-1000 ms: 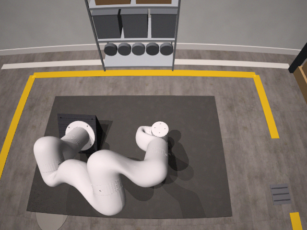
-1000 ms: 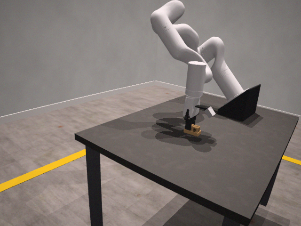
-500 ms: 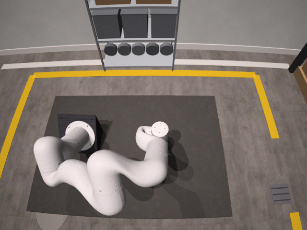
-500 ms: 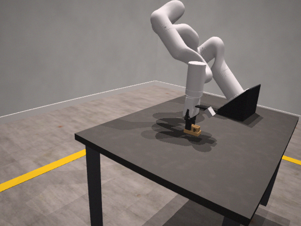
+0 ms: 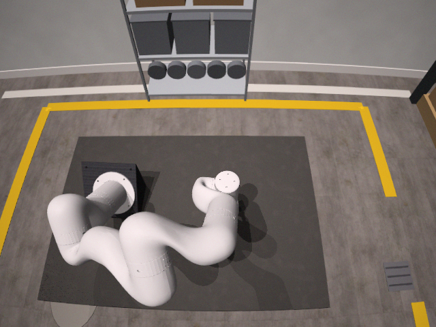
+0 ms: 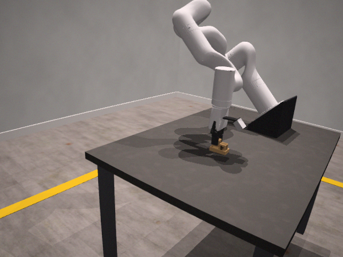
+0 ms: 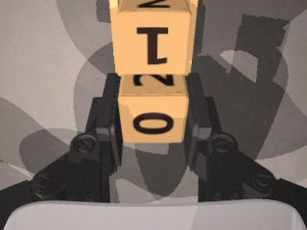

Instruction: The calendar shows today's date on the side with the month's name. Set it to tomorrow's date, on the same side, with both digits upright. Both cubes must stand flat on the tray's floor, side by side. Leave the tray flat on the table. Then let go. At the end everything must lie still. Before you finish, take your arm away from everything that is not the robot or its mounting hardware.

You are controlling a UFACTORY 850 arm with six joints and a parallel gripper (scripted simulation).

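The wooden tray lies 4 cm below my hand and 2 cm to the left of it. From my hand the other things lie so: calendar cube (1 cm below).
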